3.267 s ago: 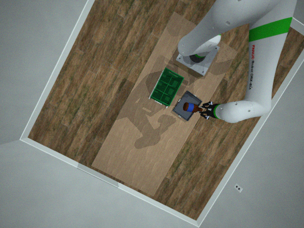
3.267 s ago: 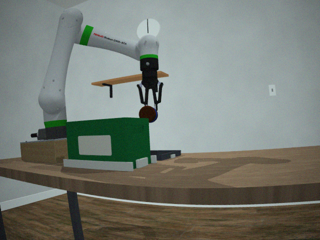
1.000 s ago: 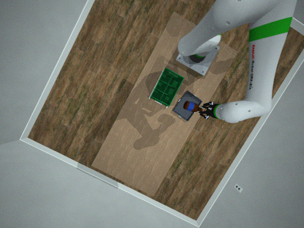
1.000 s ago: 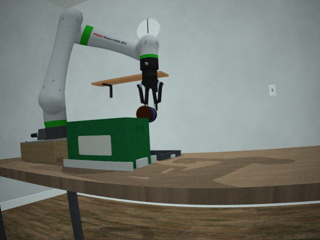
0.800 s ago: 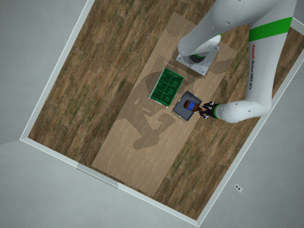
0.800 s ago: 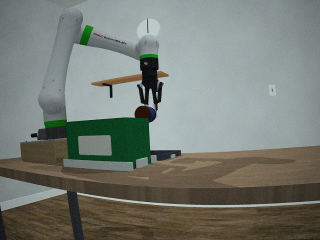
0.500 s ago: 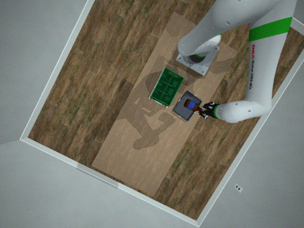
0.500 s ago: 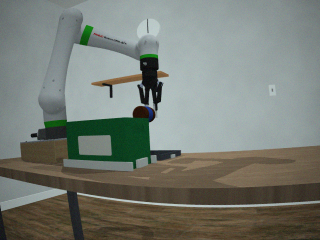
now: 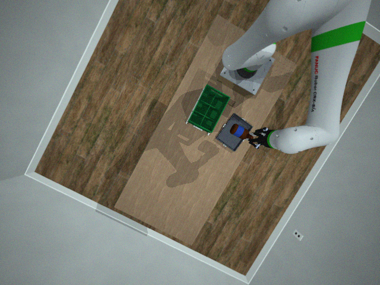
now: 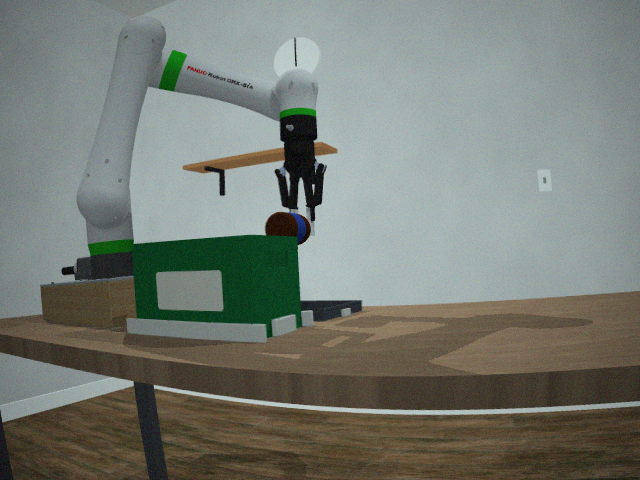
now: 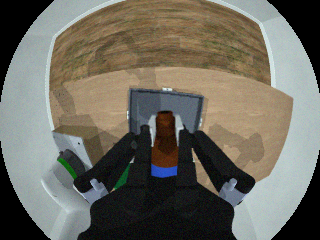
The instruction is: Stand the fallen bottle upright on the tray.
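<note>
Right now my hand is 5 cm to the left of the bottle, 2 cm above it and 1 cm past it. Round my hand: green crate 32 cm to the right, 14 cm below, 8 cm behind; tray 21 cm below, 5 cm to the right, 1 cm behind.
</note>
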